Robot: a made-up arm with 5 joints.
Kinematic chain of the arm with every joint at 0, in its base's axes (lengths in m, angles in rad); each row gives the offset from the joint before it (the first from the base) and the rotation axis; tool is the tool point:
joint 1: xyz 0 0 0.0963 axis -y
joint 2: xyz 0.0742 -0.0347 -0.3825 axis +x
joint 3: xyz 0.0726 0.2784 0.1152 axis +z
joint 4: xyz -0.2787 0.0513 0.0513 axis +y
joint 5: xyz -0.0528 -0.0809 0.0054 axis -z
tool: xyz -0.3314 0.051 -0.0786
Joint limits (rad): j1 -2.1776..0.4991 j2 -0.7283..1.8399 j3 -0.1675..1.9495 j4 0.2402..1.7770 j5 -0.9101..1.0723
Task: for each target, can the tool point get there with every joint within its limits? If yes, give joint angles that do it. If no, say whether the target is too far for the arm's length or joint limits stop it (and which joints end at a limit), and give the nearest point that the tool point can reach.
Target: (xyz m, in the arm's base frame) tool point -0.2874 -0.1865 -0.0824
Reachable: yes | joints 0.1739 -0.0784 0.9512 0.4166 0.2896
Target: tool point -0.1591 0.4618 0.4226
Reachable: yes | joints -1.4992 -0.3927 0.2513 1.2254 0.6153
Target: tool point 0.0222 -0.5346 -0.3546
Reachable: yes | joints 0.1781 1.2120 1.2234 0.9796 -0.0126
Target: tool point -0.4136 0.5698 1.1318
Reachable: no: joint limits stop it (at a limit: joint 1, joint 2, joint 3, joint 4) | nearest point -0.3024 0.5046 0.7858 | short by 0.369 m
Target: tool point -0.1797 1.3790 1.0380
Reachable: no: too far | nearest point -0.2350 0.6260 0.6450 | short by 0.851 m
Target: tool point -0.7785 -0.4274 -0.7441
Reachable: no: joint limits stop it (at a limit: joint 2, joint 3) | nearest point -0.5825 -0.3295 -0.5325 | short by 0.305 m
